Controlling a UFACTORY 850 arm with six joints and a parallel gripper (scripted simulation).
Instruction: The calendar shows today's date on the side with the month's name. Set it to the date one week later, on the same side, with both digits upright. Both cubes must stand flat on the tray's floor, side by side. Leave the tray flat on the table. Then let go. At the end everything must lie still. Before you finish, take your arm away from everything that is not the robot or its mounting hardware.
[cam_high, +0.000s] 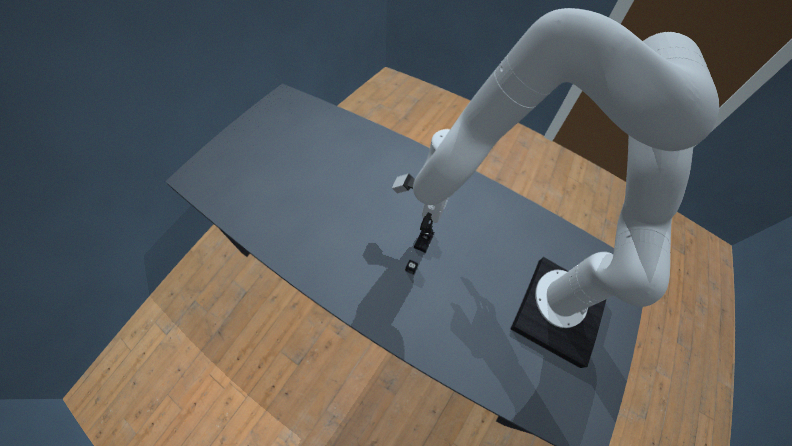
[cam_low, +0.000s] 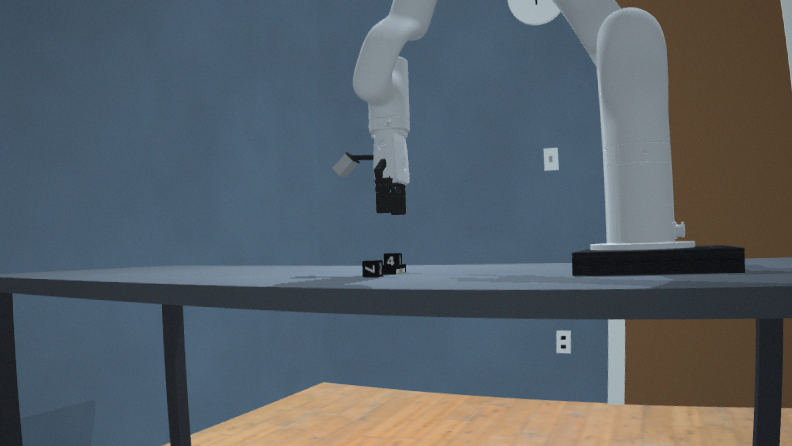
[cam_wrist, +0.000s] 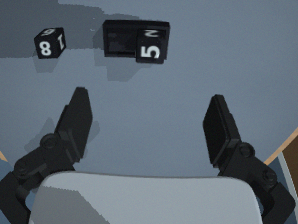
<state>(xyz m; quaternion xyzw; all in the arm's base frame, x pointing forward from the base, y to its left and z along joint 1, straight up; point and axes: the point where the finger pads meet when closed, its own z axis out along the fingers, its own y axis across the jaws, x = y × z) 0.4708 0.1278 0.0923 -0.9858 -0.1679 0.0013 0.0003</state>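
Now: the calendar cube 4 cm behind my hand, 12 cm to the left of it and 12 cm below it. Also, from my hand: black tray (1 cm behind, 2 cm to the left, 12 cm below).
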